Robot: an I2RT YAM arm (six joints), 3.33 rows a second.
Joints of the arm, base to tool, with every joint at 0 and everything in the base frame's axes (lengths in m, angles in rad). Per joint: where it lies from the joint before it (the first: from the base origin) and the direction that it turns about. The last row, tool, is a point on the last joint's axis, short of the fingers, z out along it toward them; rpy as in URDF.
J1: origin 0.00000 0.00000 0.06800 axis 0 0 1
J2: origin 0.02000 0.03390 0.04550 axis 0 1 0
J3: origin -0.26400 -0.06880 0.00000 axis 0 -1 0
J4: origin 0.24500 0.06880 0.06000 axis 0 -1 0
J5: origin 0.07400 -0.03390 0.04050 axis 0 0 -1
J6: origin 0.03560 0.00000 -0.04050 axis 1 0 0
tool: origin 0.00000 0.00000 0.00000 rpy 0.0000 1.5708 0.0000
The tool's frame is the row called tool.
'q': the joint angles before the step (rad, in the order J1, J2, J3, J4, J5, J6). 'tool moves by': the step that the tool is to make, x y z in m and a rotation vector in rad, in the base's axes. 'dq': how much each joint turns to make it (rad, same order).
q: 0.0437 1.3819 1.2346 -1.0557 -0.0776 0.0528
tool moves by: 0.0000 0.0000 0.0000 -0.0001 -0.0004 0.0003
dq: 0.0000 -0.0001 -0.0002 0.0004 0.0000 -0.0003
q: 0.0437 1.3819 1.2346 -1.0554 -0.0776 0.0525
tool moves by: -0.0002 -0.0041 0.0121 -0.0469 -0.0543 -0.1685
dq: -0.0006 -0.0184 0.0247 0.0123 0.1103 0.1359
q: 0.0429 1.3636 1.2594 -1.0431 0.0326 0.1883
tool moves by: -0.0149 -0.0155 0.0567 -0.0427 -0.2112 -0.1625
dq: -0.0462 -0.0852 0.1226 -0.0037 0.0988 0.0773
